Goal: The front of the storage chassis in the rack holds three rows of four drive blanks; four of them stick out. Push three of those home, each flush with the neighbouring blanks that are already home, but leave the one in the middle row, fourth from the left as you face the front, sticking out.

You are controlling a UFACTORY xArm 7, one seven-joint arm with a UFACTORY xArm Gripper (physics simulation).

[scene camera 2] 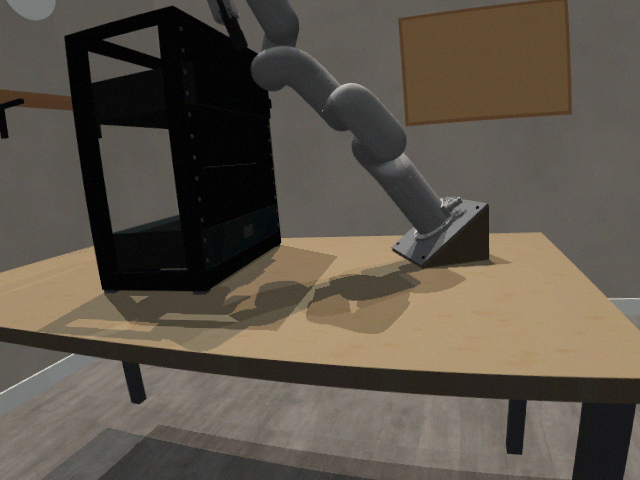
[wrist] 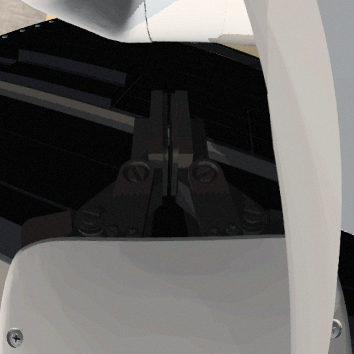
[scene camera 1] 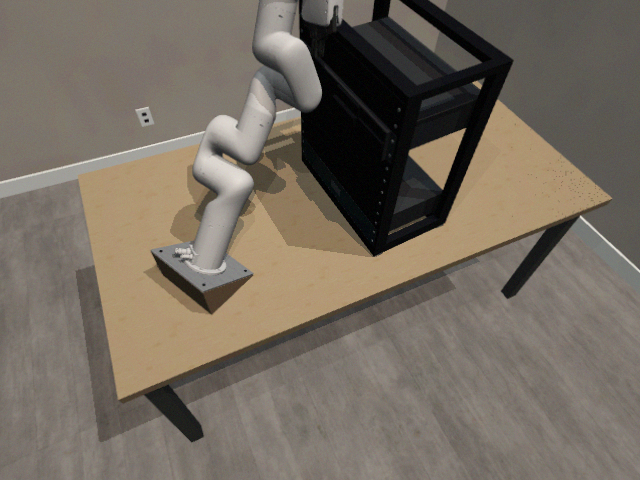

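Where they show: gripper, fingertip midpoint: [scene camera 2: 241, 48] [wrist: 167, 112] [scene camera 1: 317, 56]; arm's base at its link origin: [scene camera 2: 436, 224] [scene camera 1: 204, 263].
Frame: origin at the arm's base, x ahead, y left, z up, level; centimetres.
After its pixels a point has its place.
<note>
The black rack [scene camera 1: 462, 155] {x 76.3, y -5.3, z 25.2 cm} [scene camera 2: 180, 155] {x 45.2, y 40.1, z 22.4 cm} stands on the table with its front facing the arm. The chassis front is very dark, and its separate drive blanks cannot be told apart in the scene views. In the wrist view, two long dark bluish raised shapes show at the upper left, one at the top [wrist: 72, 67] {x 45.5, y 9.6, z 38.6 cm} and one below it [wrist: 55, 90] {x 46.5, y 9.9, z 41.5 cm}; which blanks they are, I cannot tell. My gripper [scene camera 1: 317, 49] {x 41.2, y 18.6, z 47.5 cm} [scene camera 2: 238, 43] {x 41.2, y 18.6, z 47.5 cm} [wrist: 167, 112] {x 41.2, y 18.6, z 47.5 cm} is shut and empty, at the upper part of the rack's front. Contact with the front cannot be told. The arm hides part of the front.
The arm's sloped base [scene camera 1: 227, 268] {x 6.0, y -2.0, z -2.9 cm} [scene camera 2: 465, 227] {x -8.0, y 8.6, z 0.8 cm} stands on the wooden table [scene camera 1: 310, 289] {x 28.3, y -14.5, z -7.7 cm} [scene camera 2: 491, 320] {x -14.3, y 43.4, z -7.7 cm} in front of the rack. White arm links cover the top and right of the wrist view. A teal-dark unit [scene camera 2: 227, 237] {x 45.2, y 27.3, z 2.4 cm} sits low in the rack. A brown board [scene camera 2: 485, 62] hangs on the wall.
</note>
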